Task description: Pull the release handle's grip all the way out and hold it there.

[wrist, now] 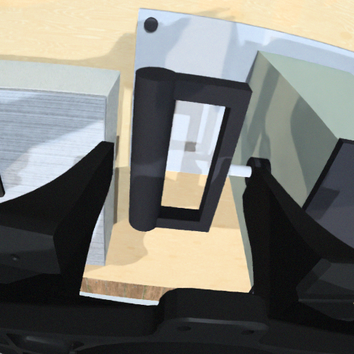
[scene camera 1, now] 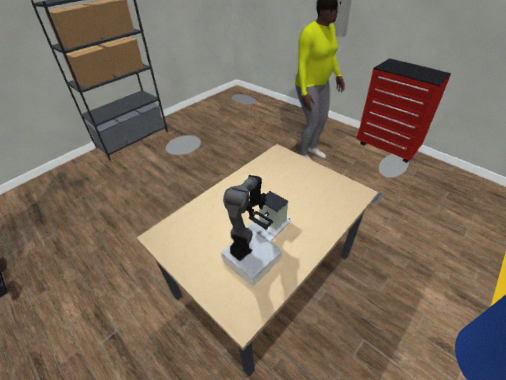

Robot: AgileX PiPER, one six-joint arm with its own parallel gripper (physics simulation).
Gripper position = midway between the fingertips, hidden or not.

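Through the wrist camera I see a pale base plate (wrist: 195,44), and my own gripper (wrist: 182,170) is there with it.
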